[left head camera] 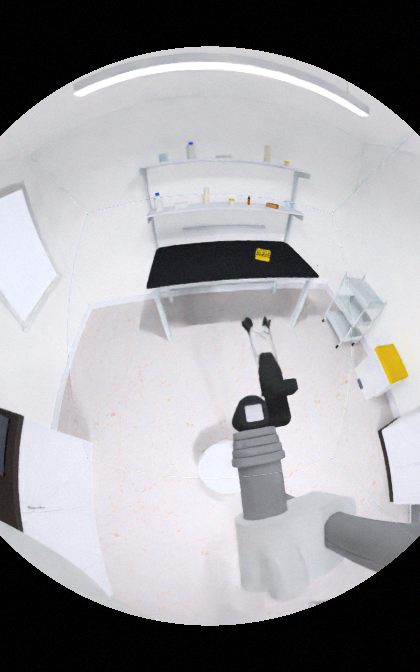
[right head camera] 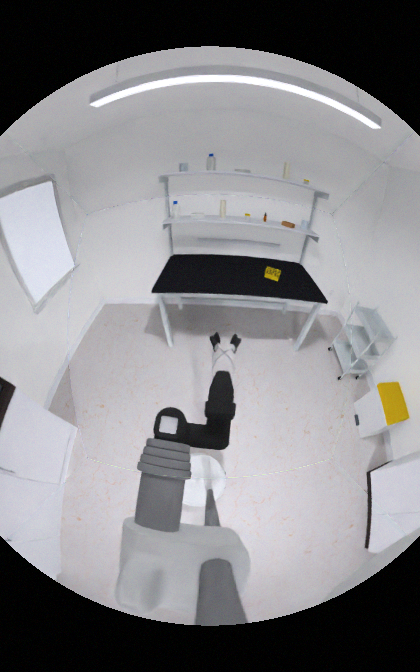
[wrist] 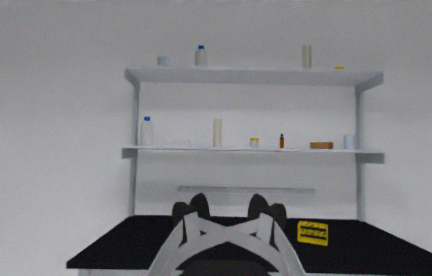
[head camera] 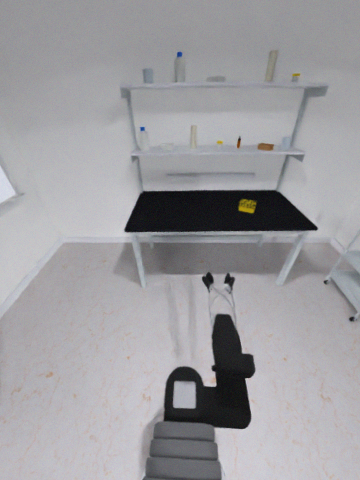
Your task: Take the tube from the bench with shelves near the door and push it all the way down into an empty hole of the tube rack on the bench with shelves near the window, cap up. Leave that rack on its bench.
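Frame: origin at the robot's base, x left, y back, z up, level; metres.
Where they show: gripper, fingertip midpoint: [wrist: 228, 210] [head camera: 217, 273].
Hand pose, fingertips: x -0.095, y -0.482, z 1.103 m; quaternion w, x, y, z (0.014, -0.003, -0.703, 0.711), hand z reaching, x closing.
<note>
Things, the pixels of their top centre, and the offset from my fingertips. "spot": a spot on its surface instead. Level surfaces: height alone.
- yellow tube rack, top centre: [wrist: 312, 224] [head camera: 248, 201] dx -0.437, dy -1.106, dz -0.289 m
- black bench top, surface height: dz -0.369 m
- brown box, surface spot: [head camera: 265, 146] spot: dx -0.564, dy -1.344, dz +0.117 m
The yellow tube rack [head camera: 247, 205] [left head camera: 263, 254] [right head camera: 272, 273] [wrist: 313, 233] stands on the right part of the black bench top [head camera: 180, 212] [left head camera: 200, 265] [right head camera: 210, 277] [wrist: 125, 245] of the bench with shelves. My gripper [head camera: 218, 280] [left head camera: 257, 322] [right head camera: 225, 340] [wrist: 228, 210] is open, with nothing between its fingertips. It is in front of the bench's front edge, to the left of the rack and apart from it. The tube does not show in these views. Whether the rack's holes are empty is too small to tell.
Two shelves [head camera: 225, 86] [wrist: 252, 150] above the bench hold bottles, jars and a brown box [head camera: 265, 146]. A wheeled cart [left head camera: 352, 310] [right head camera: 360, 340] and a white bin with a yellow lid [left head camera: 391, 363] [right head camera: 393, 403] stand at the right. A window [left head camera: 25, 257] [right head camera: 37, 240] is on the left wall.
</note>
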